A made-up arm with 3 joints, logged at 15 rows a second.
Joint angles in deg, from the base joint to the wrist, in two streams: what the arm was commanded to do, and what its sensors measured. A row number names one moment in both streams.
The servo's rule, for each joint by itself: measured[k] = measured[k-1] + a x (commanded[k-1-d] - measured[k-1]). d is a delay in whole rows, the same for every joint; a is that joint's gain. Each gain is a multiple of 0.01, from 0.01 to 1. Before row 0 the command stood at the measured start. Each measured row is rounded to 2 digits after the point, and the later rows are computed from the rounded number. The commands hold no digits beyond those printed.
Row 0, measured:
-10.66, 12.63, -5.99
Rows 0 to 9, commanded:
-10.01, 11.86, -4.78
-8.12, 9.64, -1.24
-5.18, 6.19, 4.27
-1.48, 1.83, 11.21
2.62, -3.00, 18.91
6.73, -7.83, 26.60
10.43, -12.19, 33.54
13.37, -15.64, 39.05
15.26, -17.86, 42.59
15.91, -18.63, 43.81
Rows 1 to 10, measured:
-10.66, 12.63, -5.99
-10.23, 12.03, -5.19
-8.84, 10.17, -2.58
-6.42, 7.07, 1.94
-3.16, 2.98, 8.06
0.65, -1.68, 15.22
4.66, -6.48, 22.73
8.47, -10.93, 29.86
11.70, -14.60, 35.93
14.05, -17.14, 40.33
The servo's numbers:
d 1
a 0.66 0.78 0.66

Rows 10 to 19, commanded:
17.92, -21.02, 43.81
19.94, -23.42, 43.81
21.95, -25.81, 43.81
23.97, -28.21, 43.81
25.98, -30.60, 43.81
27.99, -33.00, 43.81
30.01, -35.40, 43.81
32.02, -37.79, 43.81
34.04, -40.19, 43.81
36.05, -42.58, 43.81
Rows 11 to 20, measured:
15.28, -18.30, 42.63
17.02, -20.42, 43.41
18.95, -22.76, 43.67
20.93, -25.14, 43.76
22.94, -27.53, 43.79
24.95, -29.92, 43.80
26.96, -32.32, 43.81
28.97, -34.72, 43.81
30.98, -37.11, 43.81
33.00, -39.51, 43.81

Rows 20 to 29, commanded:
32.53, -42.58, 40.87
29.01, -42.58, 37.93
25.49, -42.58, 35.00
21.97, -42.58, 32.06
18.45, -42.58, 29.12
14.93, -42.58, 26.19
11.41, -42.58, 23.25
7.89, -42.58, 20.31
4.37, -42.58, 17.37
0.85, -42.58, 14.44
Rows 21 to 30, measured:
35.01, -41.90, 43.81
33.37, -42.43, 41.87
30.49, -42.55, 39.27
27.19, -42.57, 36.45
23.74, -42.58, 33.55
20.25, -42.58, 30.63
16.74, -42.58, 27.70
13.22, -42.58, 24.76
9.70, -42.58, 21.82
6.18, -42.58, 18.88

